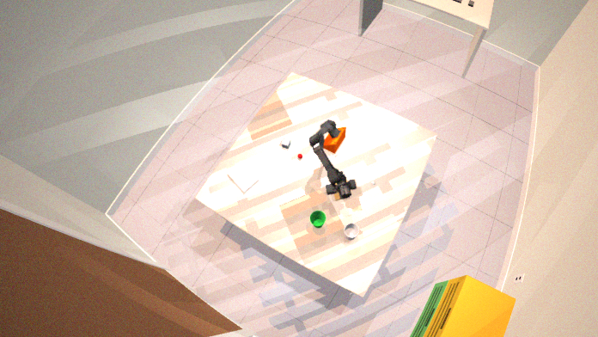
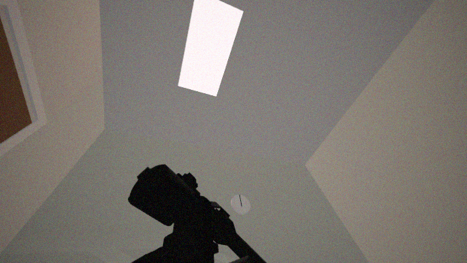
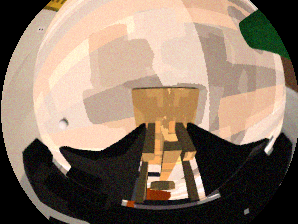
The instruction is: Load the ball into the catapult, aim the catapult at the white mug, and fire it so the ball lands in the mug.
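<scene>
Now: the red ball 36 cm to the right of my gripper tip, 13 cm behind it and 2 cm below it. From my gripper tip the other things lie so: green cup 24 cm ahead, 4 cm to the right; then wooden catapult 6 cm behind, 4 cm to the right, 2 cm above; then white mug 22 cm ahead, 17 cm to the left.
</scene>
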